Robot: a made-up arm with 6 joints. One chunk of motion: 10 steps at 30 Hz.
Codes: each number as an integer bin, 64 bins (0 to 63) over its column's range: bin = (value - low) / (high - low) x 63, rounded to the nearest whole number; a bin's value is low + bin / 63 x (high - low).
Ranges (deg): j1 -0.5..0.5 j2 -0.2..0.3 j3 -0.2..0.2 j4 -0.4..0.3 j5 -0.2..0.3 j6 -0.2..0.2
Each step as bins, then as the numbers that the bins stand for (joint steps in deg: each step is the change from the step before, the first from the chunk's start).
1 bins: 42 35 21 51 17 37
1 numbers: 0.167 0.078 -0.067 0.167 -0.065 0.035
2 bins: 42 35 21 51 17 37
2 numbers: 0.167 0.078 -0.067 0.167 -0.065 0.035
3 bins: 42 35 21 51 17 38
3 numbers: 0.167 0.078 -0.067 0.167 -0.065 0.041
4 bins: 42 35 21 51 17 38
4 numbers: 0.167 0.078 -0.067 0.167 -0.065 0.041
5 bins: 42 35 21 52 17 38
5 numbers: 0.167 0.078 -0.067 0.178 -0.065 0.041
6 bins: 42 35 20 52 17 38
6 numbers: 0.167 0.078 -0.073 0.178 -0.065 0.041
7 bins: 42 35 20 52 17 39
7 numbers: 0.167 0.078 -0.073 0.178 -0.065 0.048
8 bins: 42 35 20 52 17 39
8 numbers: 0.167 0.078 -0.073 0.178 -0.065 0.048
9 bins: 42 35 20 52 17 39
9 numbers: 0.167 0.078 -0.073 0.178 -0.065 0.048
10 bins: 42 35 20 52 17 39
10 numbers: 0.167 0.078 -0.073 0.178 -0.065 0.048
